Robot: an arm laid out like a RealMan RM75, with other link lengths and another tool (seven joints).
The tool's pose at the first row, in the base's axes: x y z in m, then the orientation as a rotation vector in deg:
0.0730 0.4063 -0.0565 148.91 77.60 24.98
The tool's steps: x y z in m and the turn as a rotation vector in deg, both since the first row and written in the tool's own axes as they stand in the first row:
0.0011 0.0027 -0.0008 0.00 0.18 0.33
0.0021 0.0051 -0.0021 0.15 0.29 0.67
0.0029 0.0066 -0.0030 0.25 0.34 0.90
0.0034 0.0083 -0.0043 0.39 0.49 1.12
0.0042 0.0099 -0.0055 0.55 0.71 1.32
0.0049 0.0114 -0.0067 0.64 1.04 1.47
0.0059 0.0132 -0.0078 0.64 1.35 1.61
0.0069 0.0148 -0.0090 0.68 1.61 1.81
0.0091 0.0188 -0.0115 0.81 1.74 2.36
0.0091 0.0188 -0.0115 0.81 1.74 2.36
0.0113 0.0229 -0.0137 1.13 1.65 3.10
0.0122 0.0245 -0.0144 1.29 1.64 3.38
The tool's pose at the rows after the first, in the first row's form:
0.0754 0.4057 -0.0548 149.19 77.25 25.27
0.0774 0.4052 -0.0527 149.59 76.94 25.39
0.0786 0.4050 -0.0513 149.86 76.73 25.44
0.0798 0.4045 -0.0495 150.17 76.58 25.60
0.0810 0.4042 -0.0477 150.48 76.48 25.84
0.0822 0.4040 -0.0460 150.71 76.45 26.26
0.0837 0.4038 -0.0443 150.86 76.37 26.70
0.0851 0.4037 -0.0425 151.08 76.22 27.07
0.0885 0.4033 -0.0386 151.63 75.63 27.26
0.0885 0.4033 -0.0386 151.63 75.63 27.26
0.0921 0.4028 -0.0350 152.45 74.84 27.06
0.0936 0.4027 -0.0337 152.79 74.57 27.00

